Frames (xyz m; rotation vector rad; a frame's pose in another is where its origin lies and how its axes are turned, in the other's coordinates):
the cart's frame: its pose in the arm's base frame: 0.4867 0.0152 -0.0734 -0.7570 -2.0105 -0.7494
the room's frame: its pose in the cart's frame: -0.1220 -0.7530 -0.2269 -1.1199 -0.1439 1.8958
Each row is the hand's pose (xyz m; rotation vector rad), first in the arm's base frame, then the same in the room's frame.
Working: the arm's base frame: its pose in the room's frame: -0.0462 -0.7058 0.0690 2.6310 0.0517 0.4352

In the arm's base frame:
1: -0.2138 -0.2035 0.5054 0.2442 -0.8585 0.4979
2: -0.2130 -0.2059 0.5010 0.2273 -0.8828 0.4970
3: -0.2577 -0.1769 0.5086 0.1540 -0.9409 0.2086
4: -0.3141 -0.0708 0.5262 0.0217 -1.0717 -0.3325
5: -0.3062 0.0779 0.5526 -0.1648 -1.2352 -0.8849
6: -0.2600 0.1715 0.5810 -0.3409 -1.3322 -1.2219
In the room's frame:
1: -0.0831 -0.7732 -0.5112 2.8205 -0.8763 -0.6098
2: -0.0836 -0.7691 -0.5083 2.7961 -0.8822 -0.6409
3: -0.1248 -0.8032 -0.5147 2.7261 -0.5055 -0.7882
4: -0.1769 -0.9115 -0.4977 2.4618 0.1362 -1.0771
5: -0.1668 -1.0546 -0.4496 1.9912 0.6705 -1.3552
6: -0.1177 -1.1453 -0.4171 1.6044 0.9182 -1.4761

